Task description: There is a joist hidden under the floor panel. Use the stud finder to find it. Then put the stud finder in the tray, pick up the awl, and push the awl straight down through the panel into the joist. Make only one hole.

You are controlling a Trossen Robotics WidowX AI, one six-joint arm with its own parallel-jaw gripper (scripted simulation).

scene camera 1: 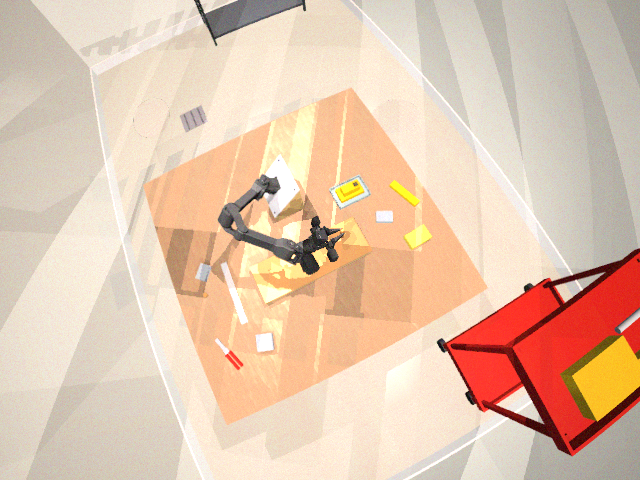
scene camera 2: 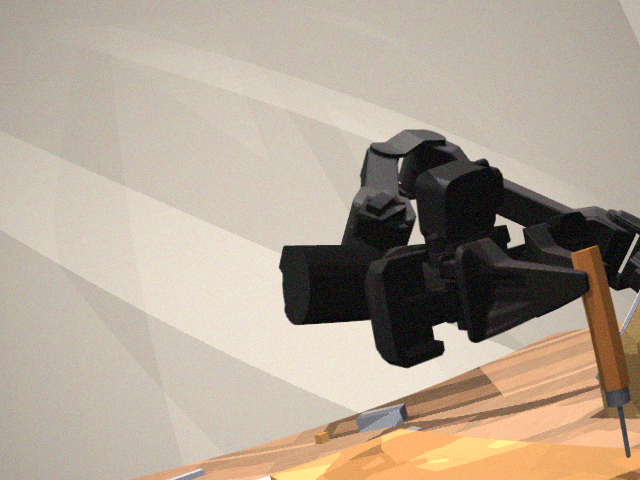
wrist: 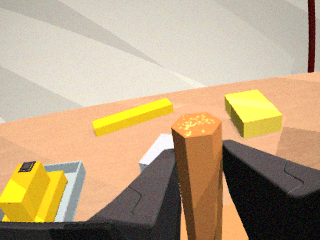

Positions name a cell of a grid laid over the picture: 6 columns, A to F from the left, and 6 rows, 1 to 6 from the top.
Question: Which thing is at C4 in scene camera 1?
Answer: The gripper.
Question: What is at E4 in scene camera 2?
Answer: The gripper.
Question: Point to a yellow bar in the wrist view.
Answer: At C4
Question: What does the gripper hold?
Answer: An awl.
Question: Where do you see a grey block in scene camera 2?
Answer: D6
